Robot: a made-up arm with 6 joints.
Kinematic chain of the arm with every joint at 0, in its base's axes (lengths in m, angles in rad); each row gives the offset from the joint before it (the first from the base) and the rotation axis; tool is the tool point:
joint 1: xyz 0 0 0.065 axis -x
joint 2: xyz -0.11 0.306 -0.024 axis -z
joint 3: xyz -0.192 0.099 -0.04 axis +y
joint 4: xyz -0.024 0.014 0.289 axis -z
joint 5: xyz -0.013 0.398 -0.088 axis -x
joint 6: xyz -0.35 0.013 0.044 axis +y
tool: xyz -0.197 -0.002 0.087
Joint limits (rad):
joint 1: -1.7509..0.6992
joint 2: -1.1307..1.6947
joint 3: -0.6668..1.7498
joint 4: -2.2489..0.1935
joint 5: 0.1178..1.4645
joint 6: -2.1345..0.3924
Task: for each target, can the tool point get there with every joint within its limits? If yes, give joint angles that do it. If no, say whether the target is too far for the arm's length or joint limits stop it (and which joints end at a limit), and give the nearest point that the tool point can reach.
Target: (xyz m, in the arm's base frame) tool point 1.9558 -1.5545 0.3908
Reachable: no: too far | nearest point 0.6713 -0.5539 0.4985 | short by 1.632 m
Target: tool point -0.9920 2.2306 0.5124
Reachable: no: too far | nearest point -0.5469 1.2575 0.3172 | short by 1.088 m
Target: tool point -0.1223 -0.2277 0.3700
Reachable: yes | joints -0.2724 -0.5193 1.0709 -1.4650 1.3230 -1.1195
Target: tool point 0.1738 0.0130 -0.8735
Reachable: no: joint limits stop it (at a limit: joint 2, joint 3, joint 6) | nearest point 0.0137 0.0085 -0.5520 | short by 0.359 m
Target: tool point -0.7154 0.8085 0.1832
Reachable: yes | joints -0.2677 0.2413 -0.3506 -0.0590 1.2510 -1.5254
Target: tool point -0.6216 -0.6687 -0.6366
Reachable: no: joint limits stop it (at a limit: joint 2, joint 3, joint 6) | nearest point -0.5448 -0.4660 -0.4239 | short by 0.304 m
